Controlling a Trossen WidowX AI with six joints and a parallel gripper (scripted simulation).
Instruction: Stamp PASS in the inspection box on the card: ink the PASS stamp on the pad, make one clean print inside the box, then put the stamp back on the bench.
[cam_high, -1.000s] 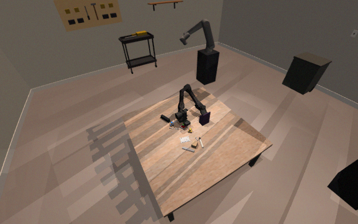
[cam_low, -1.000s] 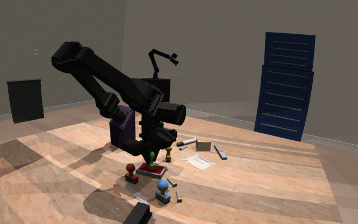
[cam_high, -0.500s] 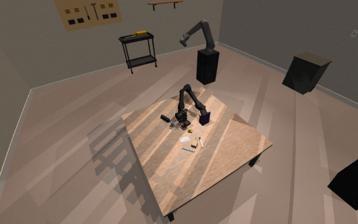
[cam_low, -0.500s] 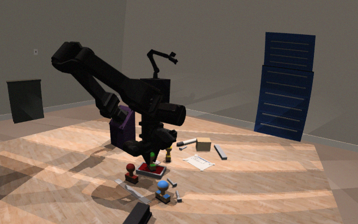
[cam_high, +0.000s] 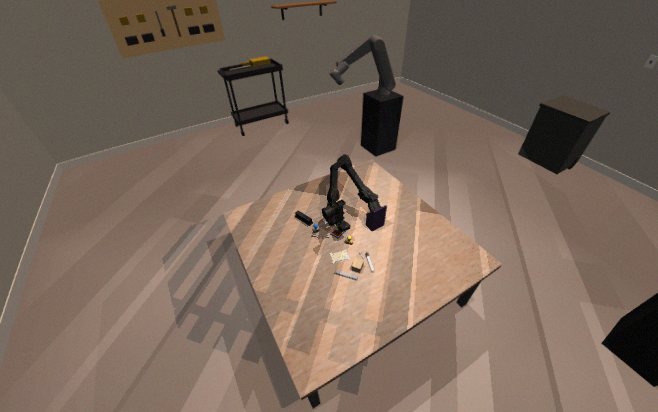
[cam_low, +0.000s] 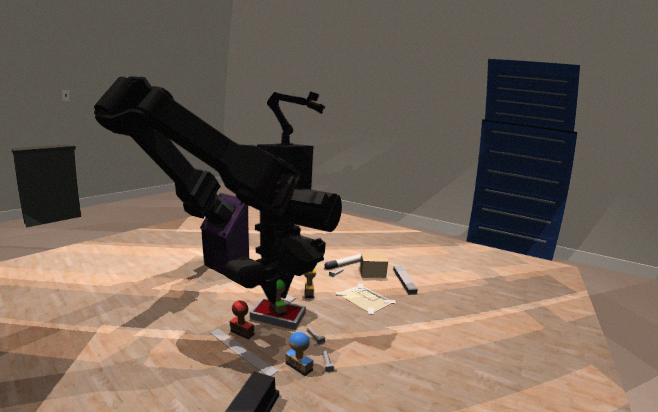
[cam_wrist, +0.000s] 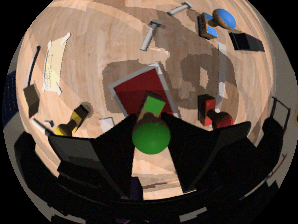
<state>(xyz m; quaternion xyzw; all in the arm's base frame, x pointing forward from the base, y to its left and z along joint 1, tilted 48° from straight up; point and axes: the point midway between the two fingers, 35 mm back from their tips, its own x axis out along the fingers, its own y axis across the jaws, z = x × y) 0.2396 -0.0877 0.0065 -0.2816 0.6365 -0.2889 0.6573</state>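
Right now the green-knobbed stamp is right at my gripper tip. Round my gripper tip: yellow-knobbed stamp 110 mm to the left, 20 mm below, 10 mm behind; red ink pad 30 mm below; red-knobbed stamp 80 mm to the right, 20 mm below, 10 mm behind.
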